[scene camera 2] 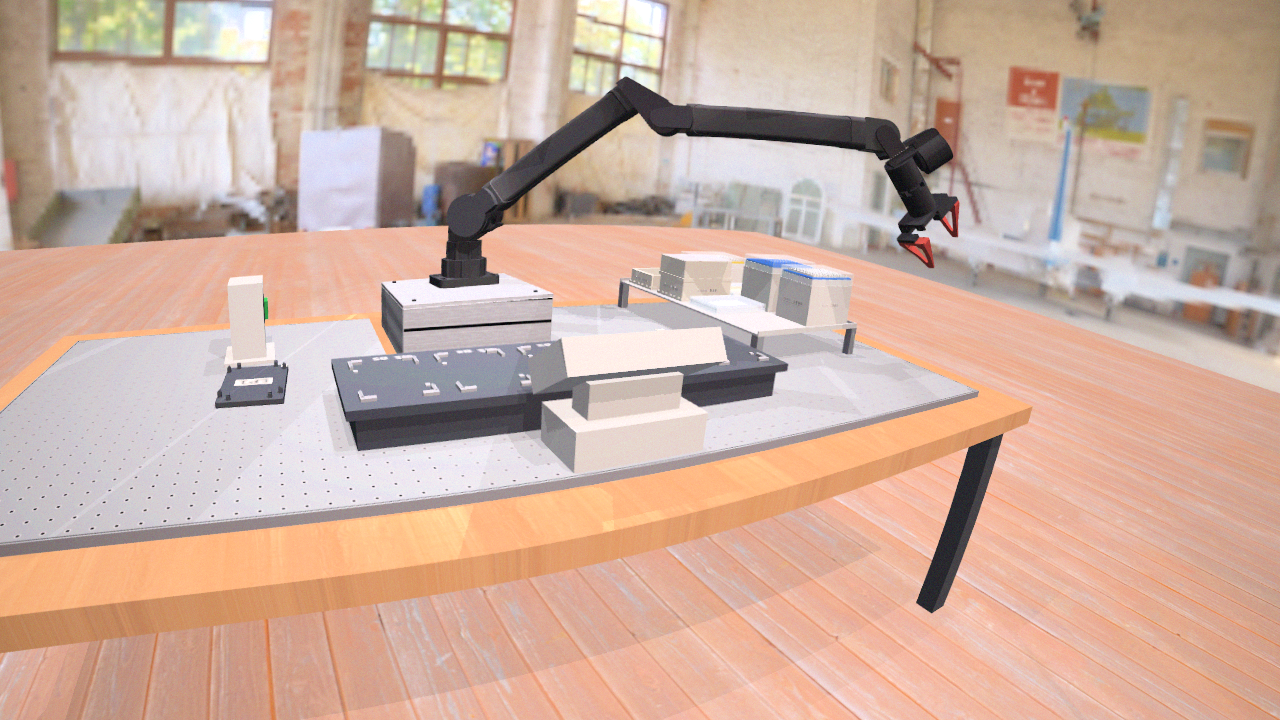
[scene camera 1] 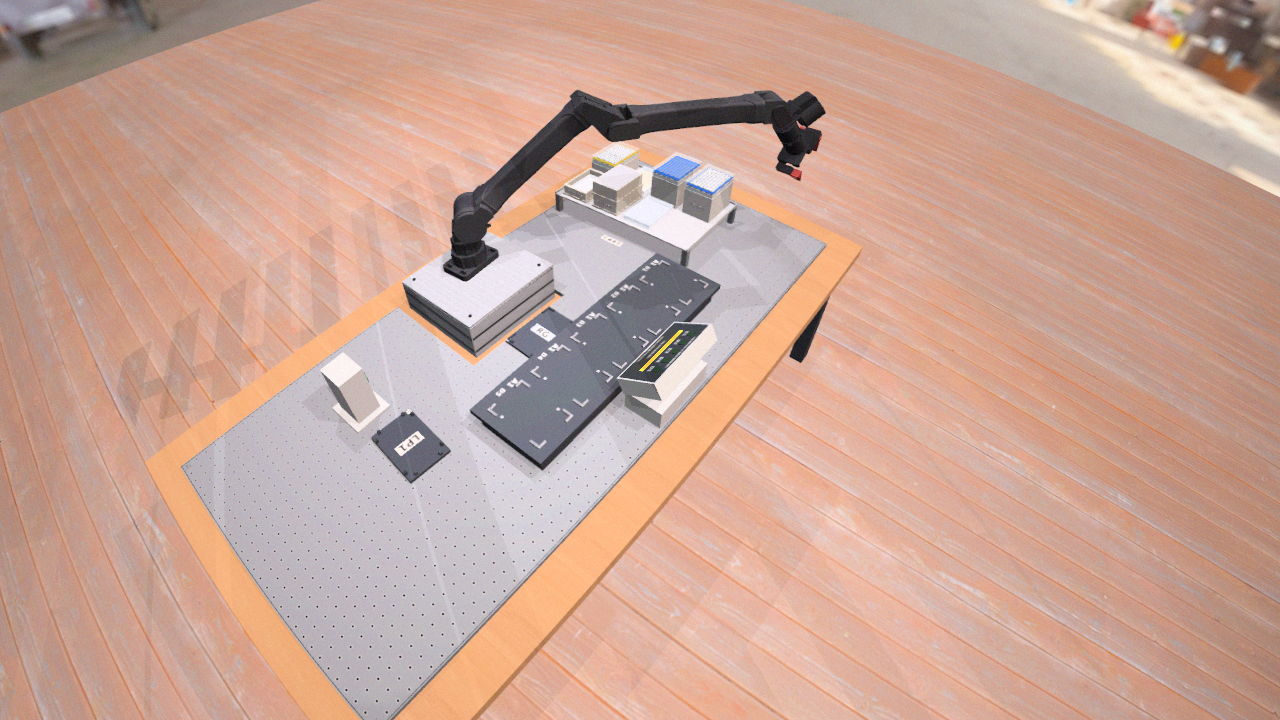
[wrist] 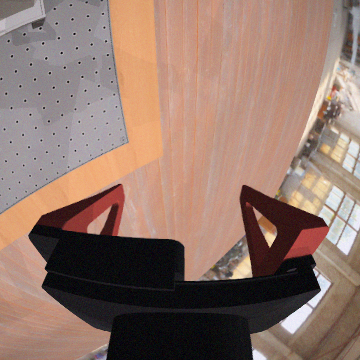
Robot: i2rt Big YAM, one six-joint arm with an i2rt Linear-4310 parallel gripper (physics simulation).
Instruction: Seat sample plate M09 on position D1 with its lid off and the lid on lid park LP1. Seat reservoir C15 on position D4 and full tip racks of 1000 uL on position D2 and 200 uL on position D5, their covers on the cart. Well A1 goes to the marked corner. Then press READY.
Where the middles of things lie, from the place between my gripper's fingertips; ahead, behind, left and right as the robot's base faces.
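Cart shelf (scene camera 1: 678, 229): my hand 390 mm past it, 160 mm to the left of it, 190 mm above it. White upright box (scene camera 2: 245, 294): 510 mm behind my hand, 1120 mm to the right, 180 mm below.
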